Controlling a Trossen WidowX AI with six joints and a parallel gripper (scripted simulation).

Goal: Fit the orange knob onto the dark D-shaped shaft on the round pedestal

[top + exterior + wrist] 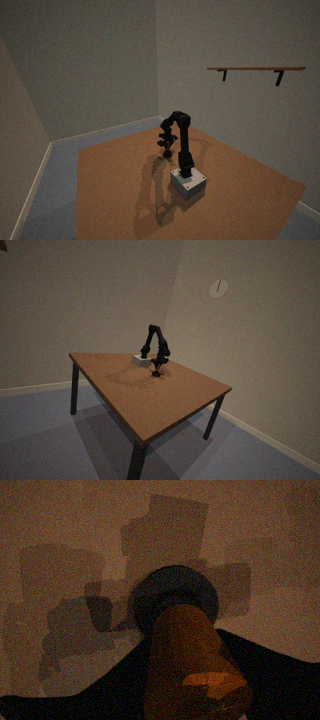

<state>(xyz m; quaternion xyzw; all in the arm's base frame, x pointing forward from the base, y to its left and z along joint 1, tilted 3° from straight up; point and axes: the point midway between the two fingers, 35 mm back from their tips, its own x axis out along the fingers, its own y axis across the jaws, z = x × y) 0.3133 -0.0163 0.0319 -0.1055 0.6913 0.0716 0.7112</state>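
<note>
The orange knob is 20 mm above my gripper tip. Also, from my gripper tip: round pedestal (40 mm below).
</note>
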